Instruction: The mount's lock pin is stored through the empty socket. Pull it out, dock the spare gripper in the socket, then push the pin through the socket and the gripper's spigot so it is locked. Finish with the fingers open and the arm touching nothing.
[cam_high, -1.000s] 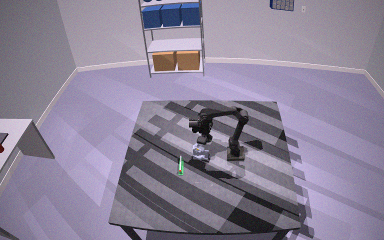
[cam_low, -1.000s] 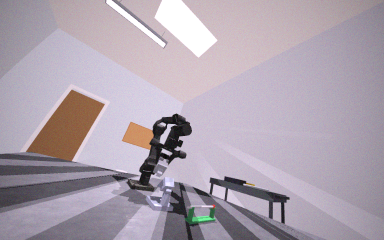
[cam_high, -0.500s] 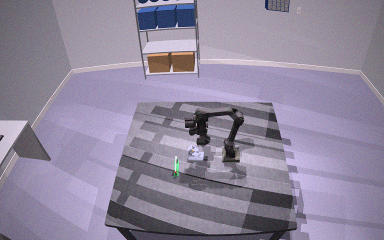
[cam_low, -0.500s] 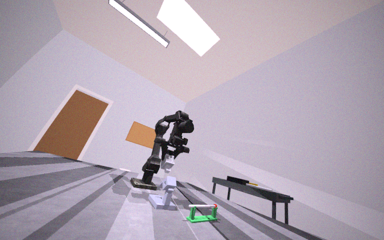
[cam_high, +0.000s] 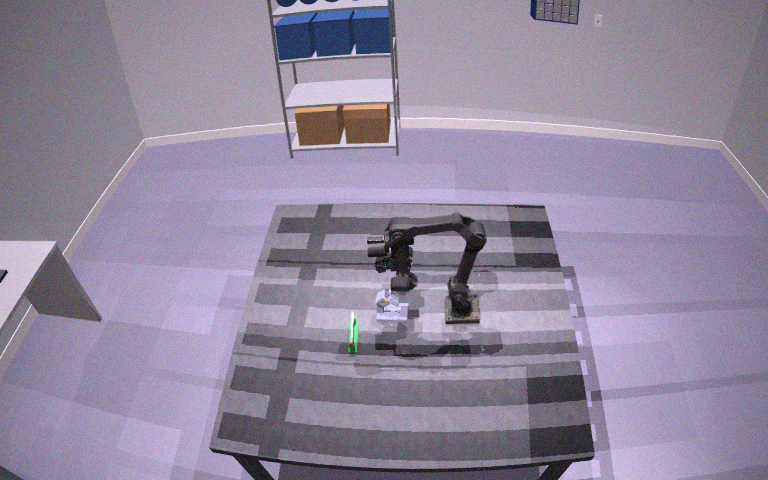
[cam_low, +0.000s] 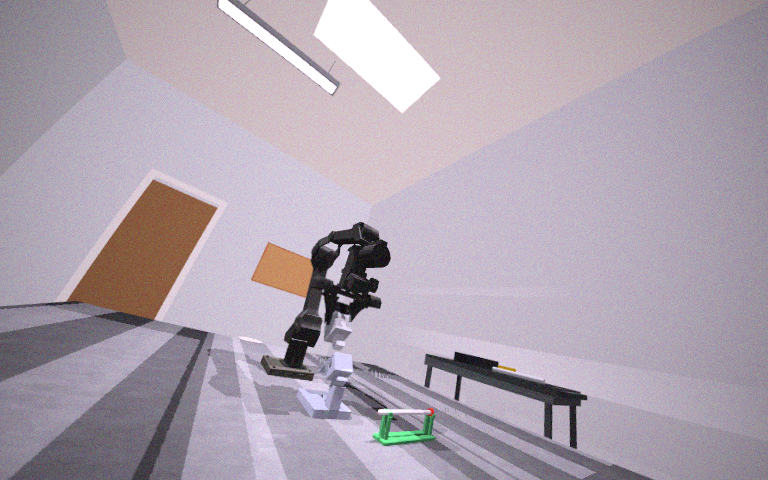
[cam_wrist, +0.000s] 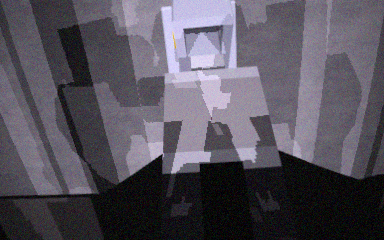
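My gripper tip is 180 mm short of the green cradle, 110 mm to the right of it and 140 mm above it. From my gripper tip the other things lie so: spare gripper: 10 mm ahead; then mount: 60 mm ahead, 110 mm below.
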